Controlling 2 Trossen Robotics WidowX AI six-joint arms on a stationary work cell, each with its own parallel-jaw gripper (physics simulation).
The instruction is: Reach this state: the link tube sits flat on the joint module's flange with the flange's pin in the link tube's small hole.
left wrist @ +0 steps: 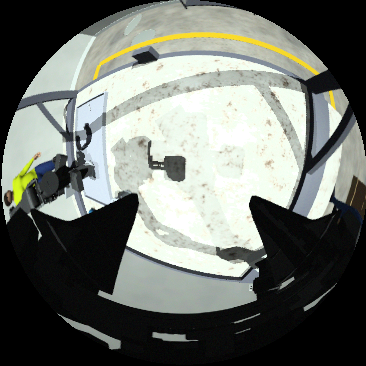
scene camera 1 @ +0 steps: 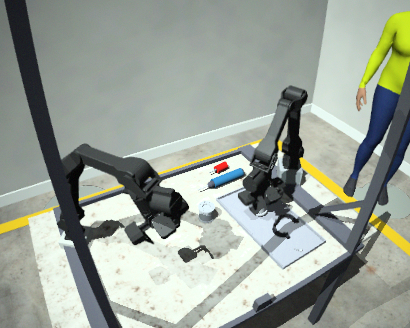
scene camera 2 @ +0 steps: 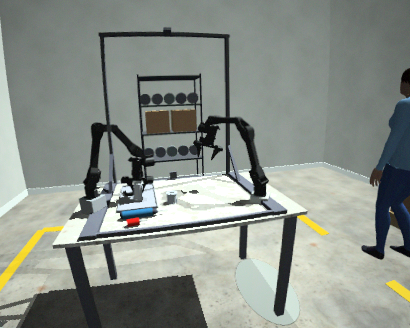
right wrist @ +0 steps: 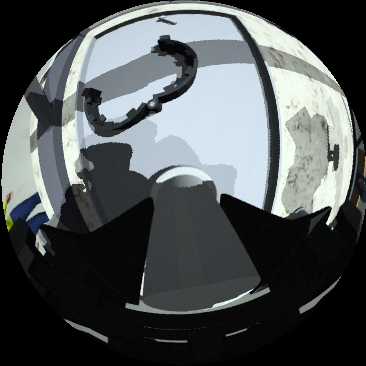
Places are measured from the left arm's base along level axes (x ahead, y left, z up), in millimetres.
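Pixels of known places: left gripper, fingertip midpoint: (left wrist: pixel 196 200) (scene camera 2: pixel 204 158); right gripper, fingertip midpoint: (left wrist: pixel 83 167) (scene camera 1: pixel 261 207) (scene camera 2: pixel 138 193) (right wrist: pixel 186 201); left arm's base, link origin: (left wrist: pixel 265 262) (scene camera 2: pixel 260 194); right arm's base, link origin: (scene camera 1: pixel 290 164) (scene camera 2: pixel 92 196).
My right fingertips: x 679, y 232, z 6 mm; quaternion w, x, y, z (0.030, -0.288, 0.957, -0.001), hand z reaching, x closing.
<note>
Ahead of a thing's pixels: the offset from my right fingertips to its top centre. "spot": to the spot under its first point.
The pale link tube @[7 mm back, 9 mm left, 72 mm up] (scene camera 1: pixel 261 213) (scene camera 2: pixel 137 192) (right wrist: pixel 195 245) stands upright on the tray at the right of scene camera 1. My right gripper (scene camera 1: pixel 260 208) (scene camera 2: pixel 137 186) (right wrist: pixel 186 201) points down at it and is shut on it, with a finger against each side; the tube's lower end and holes are mostly hidden. The joint module @[210 mm back, 39 mm right, 23 mm up] (scene camera 1: pixel 206 211) (scene camera 2: pixel 171 197), a short pale cylinder with its flange on top, stands apart on the table, beside the tray. My left gripper (scene camera 1: pixel 156 238) (scene camera 2: pixel 206 154) (left wrist: pixel 196 200) is open and empty, raised above the table.
The tray @[35 mm ahead, 35 mm right, 25 mm down] (scene camera 1: pixel 287 259) (right wrist: pixel 225 100) also holds a black open clamp (scene camera 1: pixel 278 227) (right wrist: pixel 192 75) and a small bolt @[138 mm ahead, 179 mm right, 27 mm down] (scene camera 1: pixel 298 249) (right wrist: pixel 166 21). A blue screwdriver @[spot: 137 mm back, 178 mm left, 6 mm down] (scene camera 1: pixel 228 177) (scene camera 2: pixel 138 213) and a red one @[190 mm back, 256 mm left, 7 mm down] (scene camera 1: pixel 221 167) (scene camera 2: pixel 133 221) lie beside it. A dark shape (scene camera 1: pixel 188 254) (left wrist: pixel 175 168) shows mid-table.
</note>
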